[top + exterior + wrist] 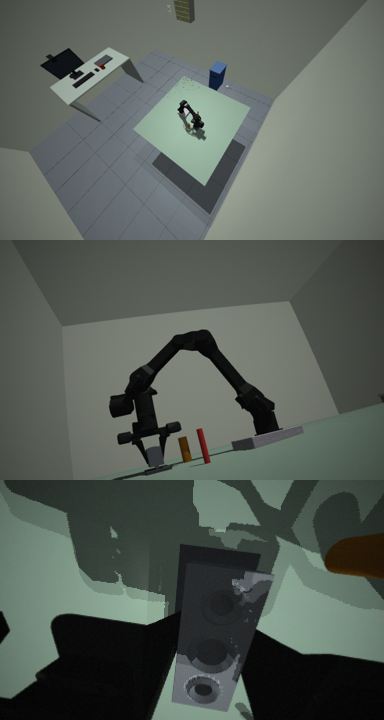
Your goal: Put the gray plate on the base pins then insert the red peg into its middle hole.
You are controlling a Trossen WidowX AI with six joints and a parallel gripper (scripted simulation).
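The gray plate lies 3 cm above my gripper tip. From my gripper tip the other things lie so: orange cylinder 12 cm behind, 5 cm to the right, 1 cm above; then red peg 7 cm behind, 19 cm to the left, 1 cm above.
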